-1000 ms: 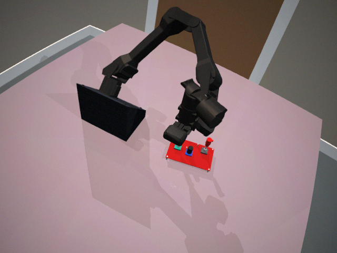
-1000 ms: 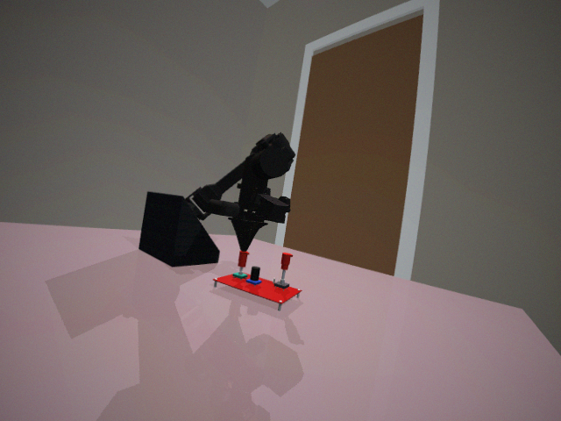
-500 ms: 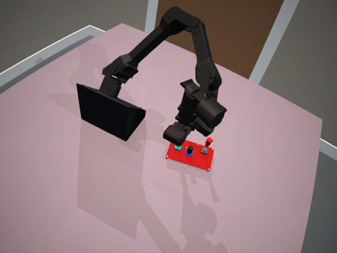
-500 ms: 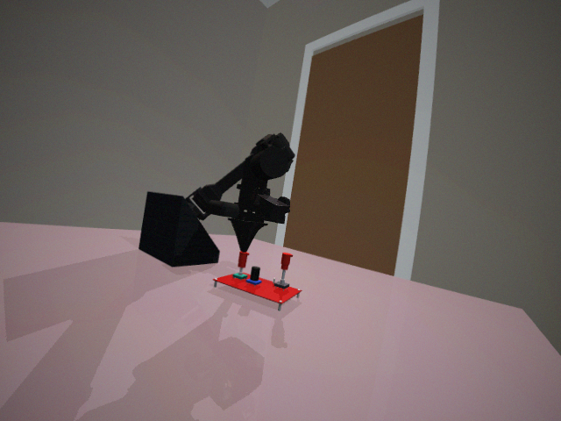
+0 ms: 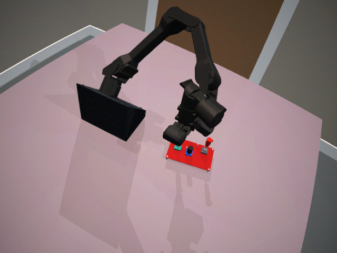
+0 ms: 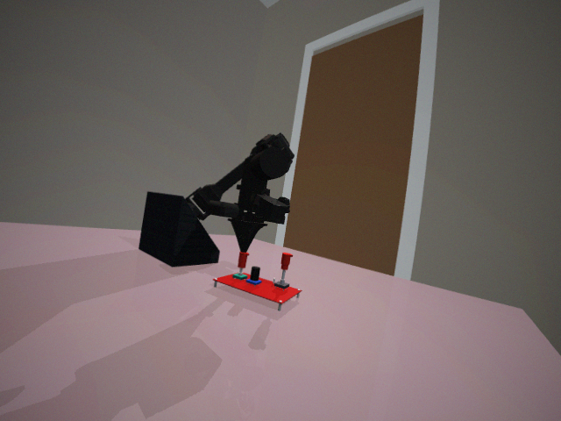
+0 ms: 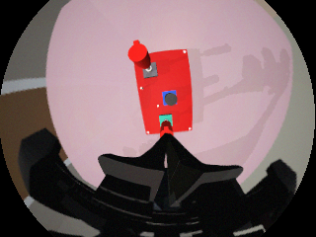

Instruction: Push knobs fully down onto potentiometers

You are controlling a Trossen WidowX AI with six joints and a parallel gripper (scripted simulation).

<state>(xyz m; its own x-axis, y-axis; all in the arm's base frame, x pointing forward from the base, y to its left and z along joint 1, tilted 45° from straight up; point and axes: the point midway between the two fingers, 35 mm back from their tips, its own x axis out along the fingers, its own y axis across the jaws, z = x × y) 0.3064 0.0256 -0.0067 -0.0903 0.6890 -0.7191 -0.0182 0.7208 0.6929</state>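
Right now the green potentiometer is 30 mm below my gripper tip.
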